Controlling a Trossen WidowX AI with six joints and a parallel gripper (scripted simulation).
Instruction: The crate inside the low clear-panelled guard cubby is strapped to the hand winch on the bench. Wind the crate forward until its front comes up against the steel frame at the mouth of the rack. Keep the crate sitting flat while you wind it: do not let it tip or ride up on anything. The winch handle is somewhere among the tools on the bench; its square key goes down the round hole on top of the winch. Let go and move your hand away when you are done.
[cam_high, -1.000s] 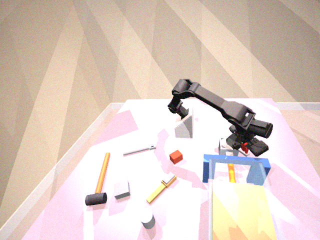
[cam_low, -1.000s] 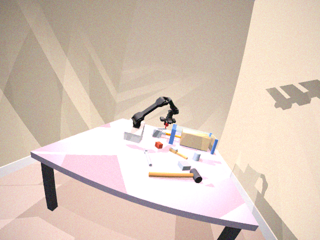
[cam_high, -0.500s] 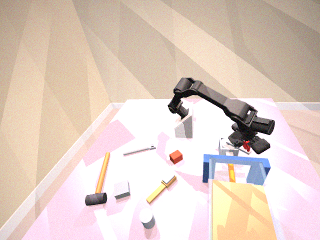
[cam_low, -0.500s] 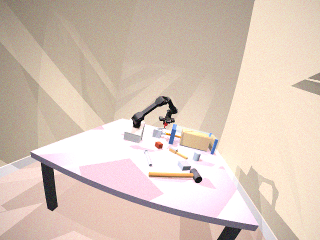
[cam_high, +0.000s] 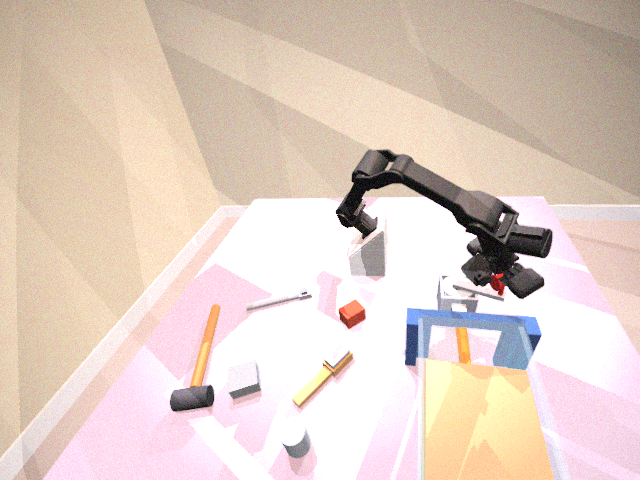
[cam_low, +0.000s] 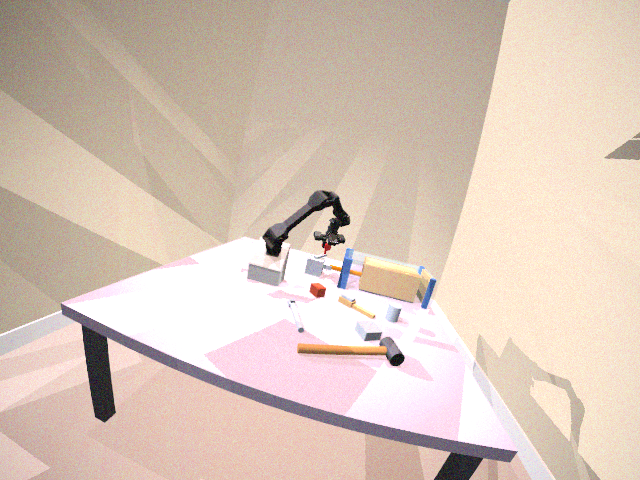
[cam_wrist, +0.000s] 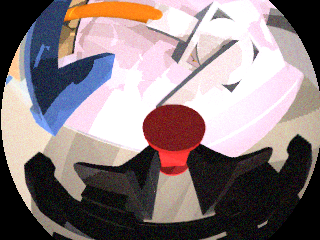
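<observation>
Right now the crank handle is 5 cm to the right of my gripper tip, 3 cm below it and 1 cm behind it. The rest, counted from my gripper tip: grey winch: 12 cm to the right, 10 cm below, 4 cm behind; then frame: 13 cm ahead, 12 cm to the right, 3 cm below; then red knob: 1 cm to the right, 1 cm ahead.
</observation>
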